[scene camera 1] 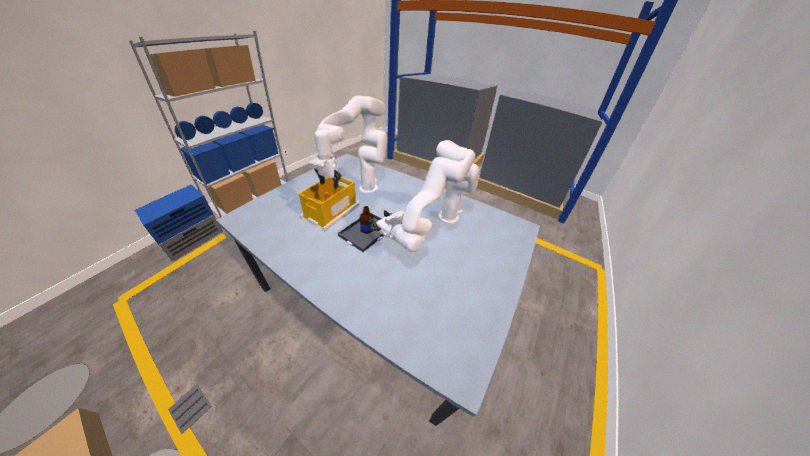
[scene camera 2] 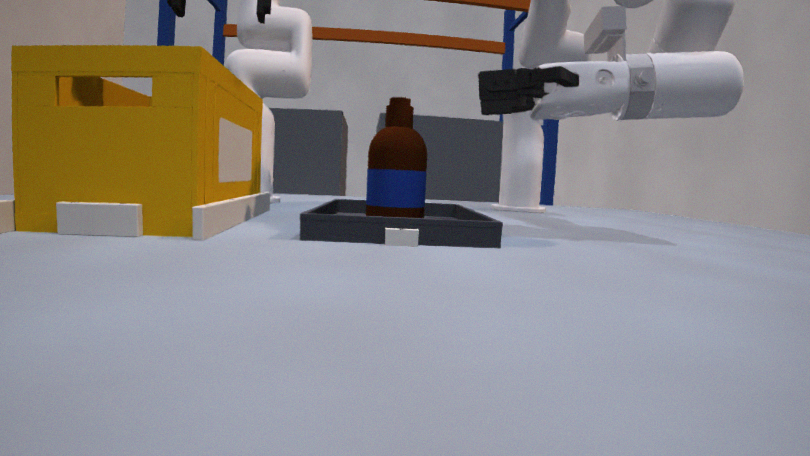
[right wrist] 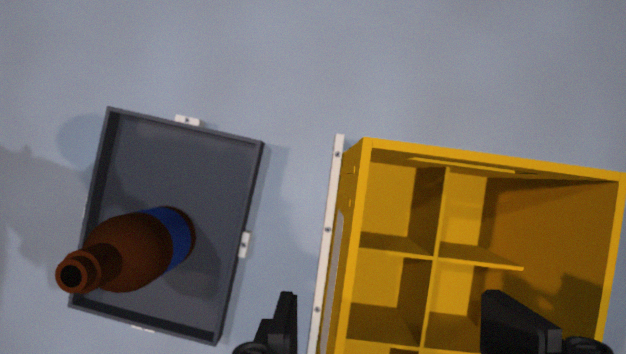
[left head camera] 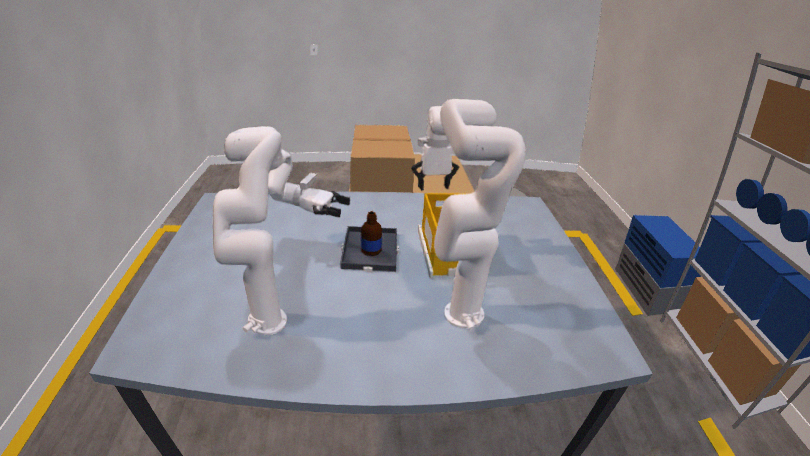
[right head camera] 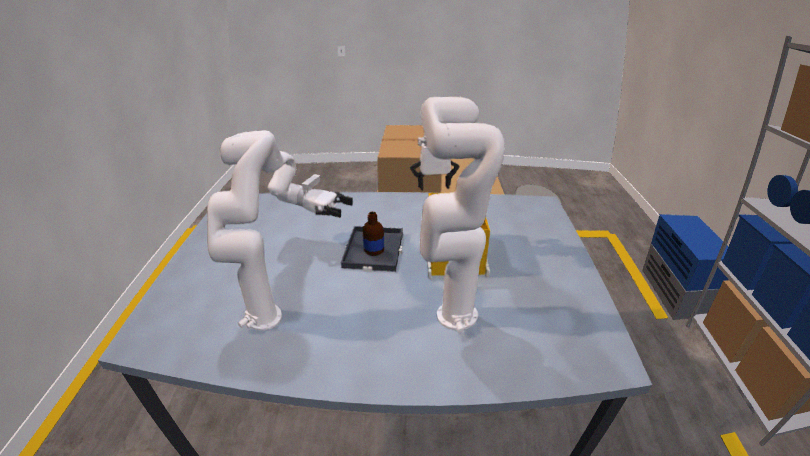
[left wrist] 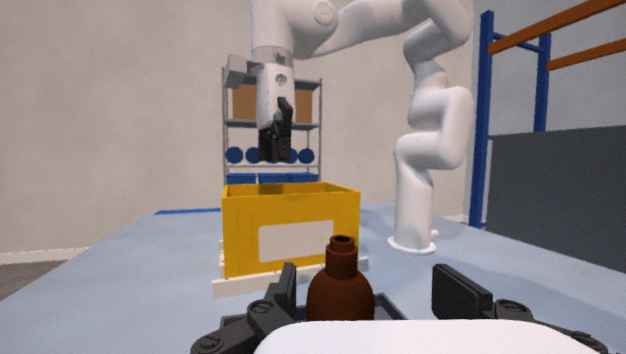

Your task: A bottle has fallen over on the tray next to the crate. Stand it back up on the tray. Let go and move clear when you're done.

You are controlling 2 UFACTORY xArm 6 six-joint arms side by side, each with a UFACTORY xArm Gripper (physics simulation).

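Places are measured from the left arm's base along level axes (x right, y up, z back), in metres.
Pixels of known places: left gripper, between the fingertips: (scene camera 1: 376, 215) (scene camera 2: 479, 95) (left head camera: 345, 207) (right head camera: 346, 207) (left wrist: 364, 287); right gripper, between the fingertips: (scene camera 1: 329, 185) (scene camera 2: 219, 16) (right wrist: 389, 322) (left head camera: 433, 188) (right head camera: 434, 188) (left wrist: 273, 161); left arm's base, origin of its link: (scene camera 1: 448, 217) (scene camera 2: 518, 210) (left head camera: 267, 321) (right head camera: 263, 317); right arm's base, origin of its link: (scene camera 1: 368, 188) (left head camera: 464, 314) (right head camera: 457, 316) (left wrist: 410, 246).
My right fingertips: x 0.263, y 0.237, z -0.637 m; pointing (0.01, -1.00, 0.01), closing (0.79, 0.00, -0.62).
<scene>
Ahead of a thing's pixels: the offset from my right fingertips to its top centre. "spot": to the spot under its first point. Level surfaces: height alone.
A brown bottle @(dx -0.166, dy -0.077, dz +0.139 m) (left head camera: 371, 231) (right head camera: 373, 232) (scene camera 1: 365, 220) (scene camera 2: 396, 155) (left wrist: 341, 295) (right wrist: 131, 250) with a blue label stands upright in the dark tray @(dx -0.176, dy -0.212, dz +0.130 m) (left head camera: 368, 266) (right head camera: 369, 265) (scene camera 2: 340, 231) (right wrist: 250, 200). My left gripper (left head camera: 340, 206) (right head camera: 341, 206) (left wrist: 364, 287) is open and empty, held back to the left of the bottle and above the tray's height, apart from the bottle. My right gripper (left head camera: 434, 184) (right head camera: 435, 184) (right wrist: 389, 322) is open and empty, pointing down high above the yellow crate @(dx +0.090, dy -0.062, dz +0.000 m) (scene camera 1: 328, 209) (scene camera 2: 107, 158) (left wrist: 245, 235) (right wrist: 350, 240).
The crate stands to the right of the tray in the head views, with white strips @(spot: dx -0.032, dy -0.224, dz -0.002 m) (scene camera 2: 232, 215) (right wrist: 327, 229) along its base. Both arms stand on the blue-grey table @(dy -0.237 m) (left head camera: 362, 362) (scene camera 1: 430, 294). A metal shelf rack (left head camera: 747, 99) stands beyond the table on the right.
</scene>
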